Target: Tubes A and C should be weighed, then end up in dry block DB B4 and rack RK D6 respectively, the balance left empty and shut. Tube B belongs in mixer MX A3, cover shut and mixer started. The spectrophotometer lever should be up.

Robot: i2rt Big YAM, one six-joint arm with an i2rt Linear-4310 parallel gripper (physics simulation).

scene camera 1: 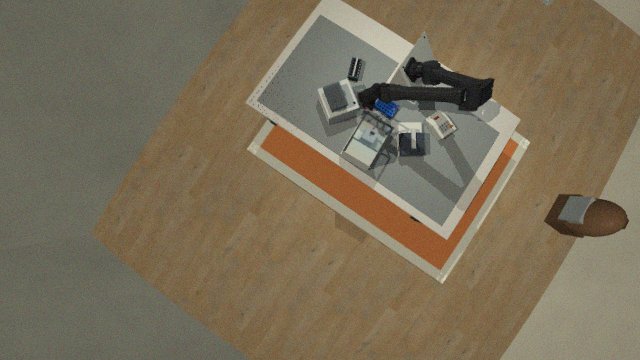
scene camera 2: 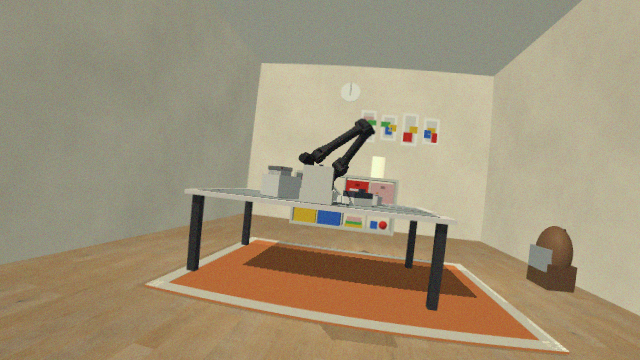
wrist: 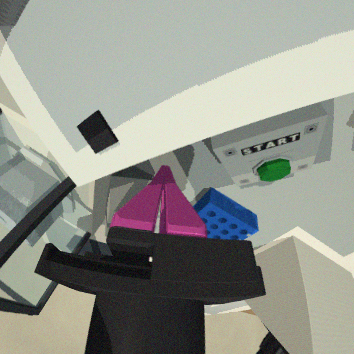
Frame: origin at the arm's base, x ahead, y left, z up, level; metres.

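Where they show: gripper, fingertip midpoint: (scene camera 1: 363, 108) (wrist: 164, 170); arm's base at its link origin: (scene camera 1: 411, 69) (wrist: 296, 335).
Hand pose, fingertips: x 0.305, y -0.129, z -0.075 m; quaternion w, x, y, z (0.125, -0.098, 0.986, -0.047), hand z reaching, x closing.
Things, the pixels of their top centre, and the offset from my fingertips. "spot": a spot on its surface instead.
- large white device at its top centre: (scene camera 1: 346, 91) (scene camera 2: 288, 167) 0.126 m up, 0.011 m ahead, 0.122 m right
- glass-walled balance at its top centre: (scene camera 1: 373, 131) (scene camera 2: 321, 164) 0.158 m up, 0.140 m ahead, 0.103 m left
- blue rack with holes, top centre: (wrist: 207, 237) (scene camera 1: 386, 105) 0.034 m down, 0.101 m back, 0.110 m left
- grey panel marked START at a spot on its surface: (wrist: 240, 165) spot: 0.004 m up, 0.051 m back, 0.040 m right
- green button at its top centre: (wrist: 275, 175) 0.010 m up, 0.075 m back, 0.050 m right
- black block at a spot on its surface: (wrist: 97, 131) spot: 0.072 m up, 0.023 m ahead, 0.061 m right
- black slotted block at its top centre: (scene camera 1: 355, 67) 0.017 m down, 0.211 m back, 0.169 m right
- keypad device at its top centre: (scene camera 1: 442, 122) (scene camera 2: 369, 194) 0.005 m up, 0.157 m back, 0.443 m left
My gripper (scene camera 1: 367, 108) (wrist: 164, 170) has its magenta fingers shut, with nothing between them. It is low, between the large white device (scene camera 1: 339, 101) with a dark grey top and the glass-walled balance (scene camera 1: 369, 141) (wrist: 30, 220). A blue rack with holes (scene camera 1: 386, 107) (wrist: 227, 217) is beside the fingers, partly hidden by the gripper in the wrist view. A grey panel marked START (wrist: 240, 165) carries a green button (wrist: 274, 169), beyond the fingers. A black block (wrist: 97, 131) sits at the white device's rim. No tube can be made out clearly. The lever's state cannot be told.
A black slotted block (scene camera 1: 355, 69) stands beyond the white device. A dark and white device (scene camera 1: 411, 145) and a keypad device (scene camera 1: 441, 125) stand on the right side of the table. An upright pale panel (scene camera 1: 424, 49) (scene camera 2: 318, 184) is near the arm's base.
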